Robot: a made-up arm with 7 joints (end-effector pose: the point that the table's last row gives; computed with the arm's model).
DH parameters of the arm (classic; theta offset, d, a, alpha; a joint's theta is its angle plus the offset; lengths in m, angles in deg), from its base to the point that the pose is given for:
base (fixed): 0 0.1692 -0.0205 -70
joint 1: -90 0.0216 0.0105 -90
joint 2: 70 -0.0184 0.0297 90
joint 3: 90 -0.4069 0.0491 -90
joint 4: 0 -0.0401 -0.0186 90
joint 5: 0 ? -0.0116 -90
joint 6: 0 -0.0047 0.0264 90
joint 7: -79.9 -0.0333 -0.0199 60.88
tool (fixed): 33.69 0.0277 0 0
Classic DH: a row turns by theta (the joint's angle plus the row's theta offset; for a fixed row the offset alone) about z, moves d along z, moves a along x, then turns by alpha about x.
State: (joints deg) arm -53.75 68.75 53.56 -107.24 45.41 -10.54 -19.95
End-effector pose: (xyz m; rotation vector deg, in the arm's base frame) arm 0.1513 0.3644 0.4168 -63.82 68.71 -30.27
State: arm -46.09 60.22 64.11 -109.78 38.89 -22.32 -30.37
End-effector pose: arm 0.1440 0.3901 0.3360 -77.67 46.00 -32.26
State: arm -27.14 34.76 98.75 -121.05 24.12 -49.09 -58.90
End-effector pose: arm 0.0329 0.3708 0.0759 -111.07 -29.54 -13.43
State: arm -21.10 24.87 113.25 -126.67 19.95 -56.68 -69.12
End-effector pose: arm -0.0293 0.3136 -0.0025 -112.80 -60.15 4.39
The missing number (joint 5, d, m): -0.2448
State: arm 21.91 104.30 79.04 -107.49 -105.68 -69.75 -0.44
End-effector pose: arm 0.1427 0.3018 0.4659 -4.80 -43.31 122.05
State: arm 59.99 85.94 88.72 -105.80 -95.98 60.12 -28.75
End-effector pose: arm 0.0896 0.3879 0.3696 -93.55 -103.45 60.97
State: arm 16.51 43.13 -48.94 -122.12 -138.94 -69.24 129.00
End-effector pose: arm -0.0007 0.0735 -0.2494 -41.92 -92.52 -102.38
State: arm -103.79 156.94 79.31 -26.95 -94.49 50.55 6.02
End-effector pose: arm -0.5705 0.3841 0.1904 110.07 34.44 99.87
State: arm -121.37 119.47 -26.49 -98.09 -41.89 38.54 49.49
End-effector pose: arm -0.0482 0.3465 0.5833 -105.99 29.21 -21.31
